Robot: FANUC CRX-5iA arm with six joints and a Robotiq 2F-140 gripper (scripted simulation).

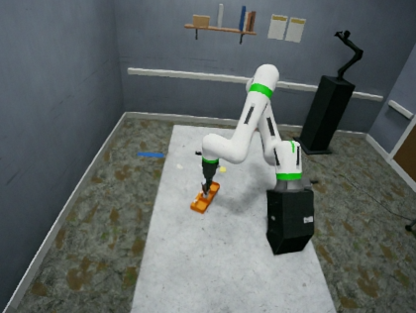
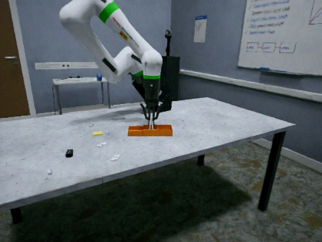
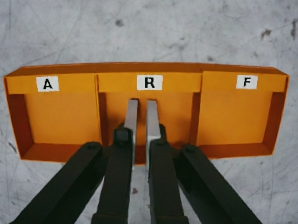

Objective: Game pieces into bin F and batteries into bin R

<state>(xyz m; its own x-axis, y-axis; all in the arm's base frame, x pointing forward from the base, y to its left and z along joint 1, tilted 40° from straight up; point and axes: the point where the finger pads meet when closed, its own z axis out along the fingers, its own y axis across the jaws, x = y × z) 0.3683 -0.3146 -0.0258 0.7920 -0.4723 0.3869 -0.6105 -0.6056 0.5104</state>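
Right now the orange bin block is 10 mm to the right of my hand and 30 mm below it. Also, from my hand: white domino (140 mm ahead, 310 mm to the right, 40 mm below); then yellow flat piece (170 mm behind, 250 mm to the right, 40 mm below); then black battery (30 mm behind, 450 mm to the right, 40 mm below).
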